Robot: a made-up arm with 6 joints. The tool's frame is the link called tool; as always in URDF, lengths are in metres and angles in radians. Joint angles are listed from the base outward. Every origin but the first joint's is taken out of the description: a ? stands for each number. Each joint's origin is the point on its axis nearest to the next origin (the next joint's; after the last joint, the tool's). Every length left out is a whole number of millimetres.
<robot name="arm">
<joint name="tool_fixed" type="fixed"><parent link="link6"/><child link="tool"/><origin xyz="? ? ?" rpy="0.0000 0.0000 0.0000"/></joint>
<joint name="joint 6" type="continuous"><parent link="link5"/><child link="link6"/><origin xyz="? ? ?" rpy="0.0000 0.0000 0.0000"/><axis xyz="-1 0 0"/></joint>
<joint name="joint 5" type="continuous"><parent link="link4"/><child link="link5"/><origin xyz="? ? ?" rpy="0.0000 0.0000 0.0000"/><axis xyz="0 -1 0"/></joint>
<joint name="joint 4" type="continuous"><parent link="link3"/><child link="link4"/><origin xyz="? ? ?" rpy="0.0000 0.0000 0.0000"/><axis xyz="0 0 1"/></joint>
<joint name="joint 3" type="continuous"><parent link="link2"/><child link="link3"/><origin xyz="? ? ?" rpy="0.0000 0.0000 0.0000"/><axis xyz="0 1 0"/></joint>
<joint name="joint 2" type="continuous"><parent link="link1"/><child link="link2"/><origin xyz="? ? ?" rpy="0.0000 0.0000 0.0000"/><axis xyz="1 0 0"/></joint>
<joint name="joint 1" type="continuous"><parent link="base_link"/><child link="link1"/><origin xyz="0.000 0.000 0.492" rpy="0.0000 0.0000 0.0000"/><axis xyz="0 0 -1"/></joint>
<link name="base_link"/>
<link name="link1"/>
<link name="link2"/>
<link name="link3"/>
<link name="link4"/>
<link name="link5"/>
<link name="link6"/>
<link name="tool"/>
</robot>
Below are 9 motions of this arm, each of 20 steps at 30 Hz.
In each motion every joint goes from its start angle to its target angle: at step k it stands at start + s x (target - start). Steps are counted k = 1, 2, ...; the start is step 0. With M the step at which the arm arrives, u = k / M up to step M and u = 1 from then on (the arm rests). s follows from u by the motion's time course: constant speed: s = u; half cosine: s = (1 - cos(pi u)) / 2; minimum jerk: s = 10 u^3 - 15 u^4 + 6 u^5.
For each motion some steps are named. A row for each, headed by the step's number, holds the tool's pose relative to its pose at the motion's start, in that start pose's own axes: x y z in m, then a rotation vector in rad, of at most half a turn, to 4 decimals.
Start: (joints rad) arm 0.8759 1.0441 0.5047 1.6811 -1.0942 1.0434
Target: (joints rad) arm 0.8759 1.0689 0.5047 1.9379 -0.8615 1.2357
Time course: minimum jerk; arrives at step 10
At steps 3, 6, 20:
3: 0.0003 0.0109 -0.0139 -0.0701 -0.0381 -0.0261
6: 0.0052 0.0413 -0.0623 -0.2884 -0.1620 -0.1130
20: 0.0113 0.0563 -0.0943 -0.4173 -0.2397 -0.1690

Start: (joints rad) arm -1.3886 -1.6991 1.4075 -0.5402 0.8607 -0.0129
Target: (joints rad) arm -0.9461 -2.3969 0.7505 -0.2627 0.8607 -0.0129
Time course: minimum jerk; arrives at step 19
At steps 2, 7, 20:
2: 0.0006 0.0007 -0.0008 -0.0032 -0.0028 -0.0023
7: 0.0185 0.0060 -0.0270 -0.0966 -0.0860 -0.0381
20: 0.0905 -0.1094 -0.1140 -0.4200 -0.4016 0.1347

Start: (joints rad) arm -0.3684 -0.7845 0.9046 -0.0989 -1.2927 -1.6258
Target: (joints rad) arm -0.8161 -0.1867 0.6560 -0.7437 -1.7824 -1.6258
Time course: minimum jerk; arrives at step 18
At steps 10, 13, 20:
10: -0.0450 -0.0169 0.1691 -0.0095 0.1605 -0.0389
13: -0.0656 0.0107 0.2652 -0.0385 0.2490 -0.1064
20: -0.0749 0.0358 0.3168 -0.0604 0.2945 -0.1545

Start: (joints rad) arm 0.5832 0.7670 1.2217 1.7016 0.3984 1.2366
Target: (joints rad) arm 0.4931 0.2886 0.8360 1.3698 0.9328 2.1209
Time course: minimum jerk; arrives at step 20
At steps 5, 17, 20:
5: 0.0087 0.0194 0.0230 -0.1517 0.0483 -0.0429
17: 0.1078 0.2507 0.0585 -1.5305 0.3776 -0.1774
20: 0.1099 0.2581 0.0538 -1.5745 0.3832 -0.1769

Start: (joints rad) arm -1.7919 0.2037 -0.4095 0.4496 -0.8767 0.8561
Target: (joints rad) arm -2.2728 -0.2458 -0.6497 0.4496 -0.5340 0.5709
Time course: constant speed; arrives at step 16
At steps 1, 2, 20:
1: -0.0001 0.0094 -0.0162 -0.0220 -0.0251 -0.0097
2: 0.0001 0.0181 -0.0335 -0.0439 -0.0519 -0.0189
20: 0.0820 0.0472 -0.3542 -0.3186 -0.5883 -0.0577

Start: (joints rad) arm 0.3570 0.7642 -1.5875 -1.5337 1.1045 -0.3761
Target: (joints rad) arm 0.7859 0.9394 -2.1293 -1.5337 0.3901 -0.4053
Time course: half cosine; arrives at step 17
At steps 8, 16, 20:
8: 0.0246 0.1635 0.0823 0.1879 0.0209 -0.3778
16: 0.0911 0.2964 0.2443 0.5815 0.0435 -0.7063
20: 0.0920 0.2976 0.2474 0.5889 0.0438 -0.7100

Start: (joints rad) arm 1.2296 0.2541 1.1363 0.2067 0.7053 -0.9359
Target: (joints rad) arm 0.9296 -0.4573 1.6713 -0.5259 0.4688 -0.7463
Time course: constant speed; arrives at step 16
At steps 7, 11, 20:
7: -0.0086 0.0159 0.0018 -0.5998 -0.0303 -0.4850
11: 0.0062 0.0034 -0.0191 -0.9487 -0.0899 -0.7430
20: 0.0394 -0.0516 -0.0524 -1.3726 -0.2223 -1.0524

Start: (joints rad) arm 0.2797 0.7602 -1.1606 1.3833 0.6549 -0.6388
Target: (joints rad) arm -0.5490 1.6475 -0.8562 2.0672 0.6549 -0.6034
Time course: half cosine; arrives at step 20
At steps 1, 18, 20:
1: 0.0007 0.0006 -0.0004 0.0052 -0.0056 0.0000
18: 0.1379 0.0843 -0.0036 0.7219 -0.9945 0.0559
20: 0.1420 0.0854 -0.0021 0.7343 -1.0223 0.0568

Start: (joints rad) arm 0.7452 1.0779 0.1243 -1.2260 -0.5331 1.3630
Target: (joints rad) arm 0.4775 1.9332 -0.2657 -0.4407 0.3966 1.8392
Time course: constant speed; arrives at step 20
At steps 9, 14, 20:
9: 0.0603 -0.0802 -0.1776 -0.1082 -0.4619 -0.0595
14: 0.1182 -0.0912 -0.2393 -0.0326 -0.6356 -0.1514
20: 0.1798 -0.0702 -0.2584 0.1426 -0.7092 -0.2995

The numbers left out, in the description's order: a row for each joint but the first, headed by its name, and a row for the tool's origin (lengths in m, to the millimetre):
tool: 0.000 -0.118 -0.083
joint 6: -0.450 0.000 -0.102
joint 5: 0.052 0.173 0.000
joint 4: 0.014 0.000 0.110
joint 3: 0.000 0.110 0.094
joint 2: -0.175 -0.025 0.000

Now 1 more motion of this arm.
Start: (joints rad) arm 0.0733 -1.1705 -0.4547 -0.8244 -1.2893 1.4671
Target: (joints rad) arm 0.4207 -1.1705 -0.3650 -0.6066 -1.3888 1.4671
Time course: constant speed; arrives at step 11
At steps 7, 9, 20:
7: 0.0417 -0.1029 0.1590 -0.1081 0.2064 0.2082
9: 0.0634 -0.1317 0.2023 -0.1347 0.2629 0.2734
20: 0.0894 -0.1599 0.2439 -0.1593 0.3181 0.3410

